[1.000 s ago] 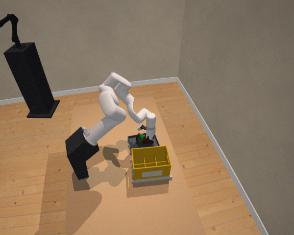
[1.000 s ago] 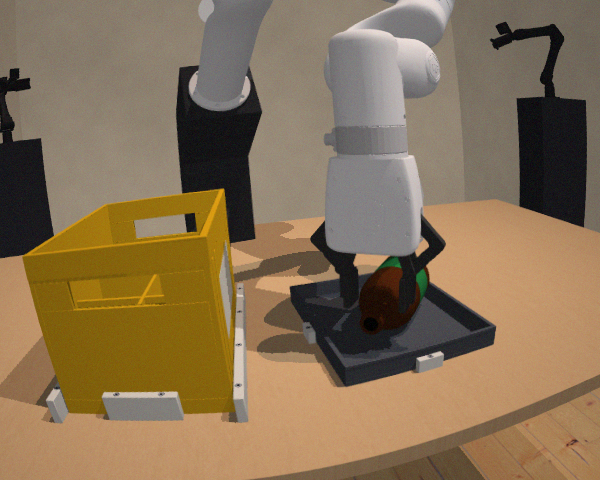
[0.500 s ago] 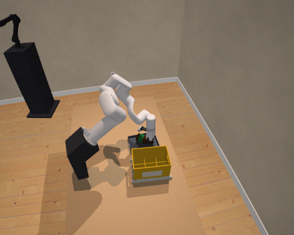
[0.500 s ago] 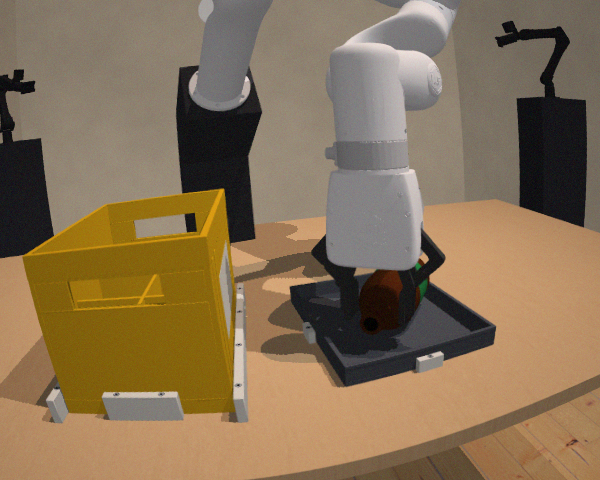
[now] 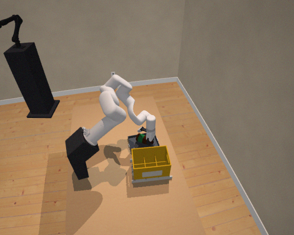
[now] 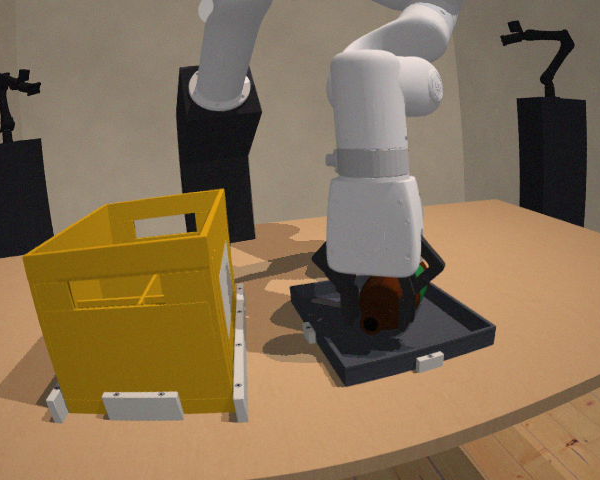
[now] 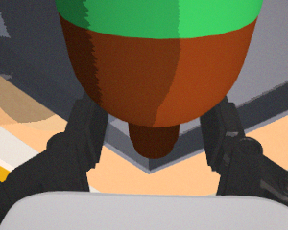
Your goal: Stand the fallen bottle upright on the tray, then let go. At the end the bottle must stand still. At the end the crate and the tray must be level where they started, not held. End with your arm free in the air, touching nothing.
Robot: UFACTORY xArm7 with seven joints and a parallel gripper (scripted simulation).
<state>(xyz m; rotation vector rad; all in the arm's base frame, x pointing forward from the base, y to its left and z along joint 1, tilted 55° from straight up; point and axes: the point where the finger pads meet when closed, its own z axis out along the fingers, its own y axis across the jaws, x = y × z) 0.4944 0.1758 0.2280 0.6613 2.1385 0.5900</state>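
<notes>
My hand is 40 mm past the bottle and 20 mm to the right of it. Round my hand: yellow crate: 260 mm to the right, 40 mm above; then tray: 60 mm behind, 30 mm below, 20 mm to the left.
</notes>
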